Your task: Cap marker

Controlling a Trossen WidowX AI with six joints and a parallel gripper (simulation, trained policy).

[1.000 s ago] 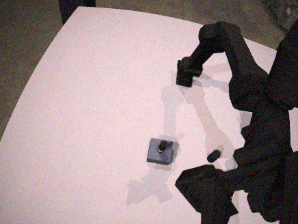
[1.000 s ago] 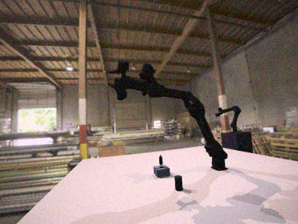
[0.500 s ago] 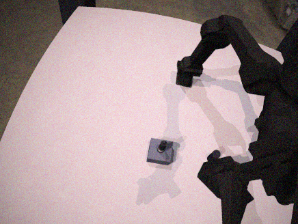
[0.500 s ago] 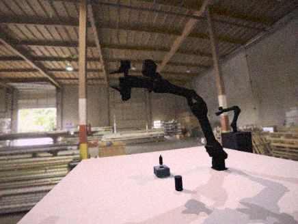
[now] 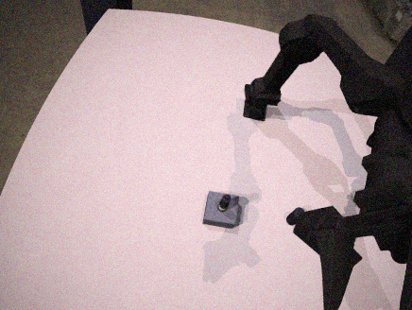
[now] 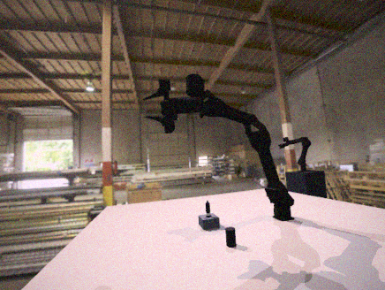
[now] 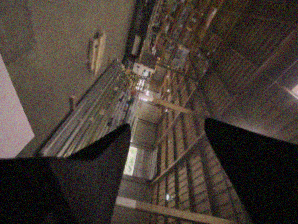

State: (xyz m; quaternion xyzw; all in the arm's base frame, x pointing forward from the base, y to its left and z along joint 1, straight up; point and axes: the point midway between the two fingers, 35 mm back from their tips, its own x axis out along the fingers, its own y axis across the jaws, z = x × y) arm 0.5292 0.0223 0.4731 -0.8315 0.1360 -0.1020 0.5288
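My gripper tip is now 25 cm past the dark cap, 11 cm to the right of it and 45 cm above it. Round my gripper tip: grey holder block 24 cm behind, 7 cm to the right, 46 cm below.
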